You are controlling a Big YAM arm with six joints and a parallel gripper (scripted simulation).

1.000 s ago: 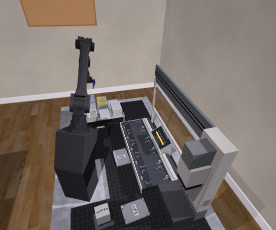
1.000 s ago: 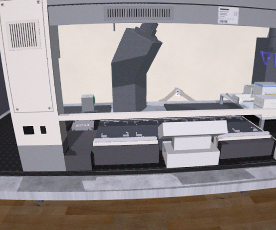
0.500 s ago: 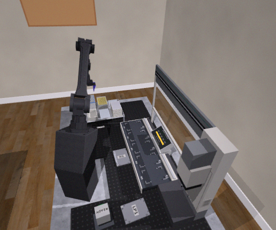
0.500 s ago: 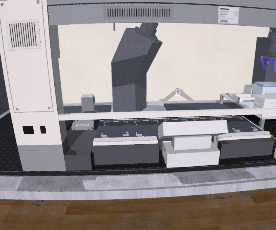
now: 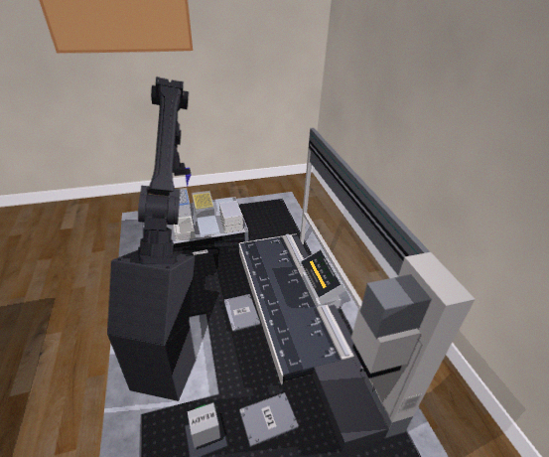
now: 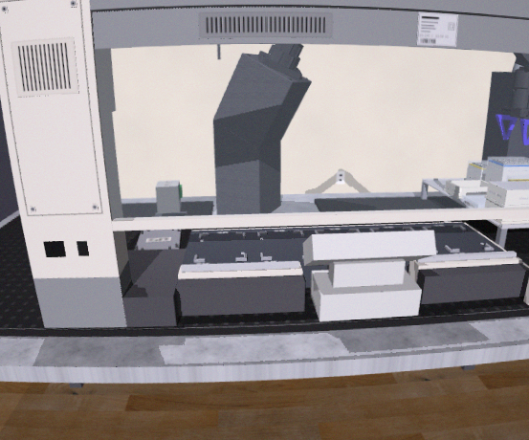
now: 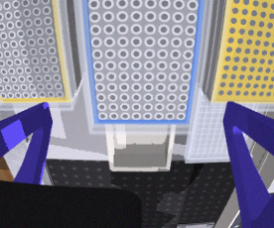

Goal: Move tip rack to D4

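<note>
Now: the tip rack 9 cm below my hand and 1 cm ahead of it. The rest, counted from my hand: stacked block 22 cm ahead, 13 cm to the right, 10 cm below; shelf 16 cm below, 6 cm to the right, 6 cm ahead; white tray 15 cm below, 13 cm to the right.
</note>
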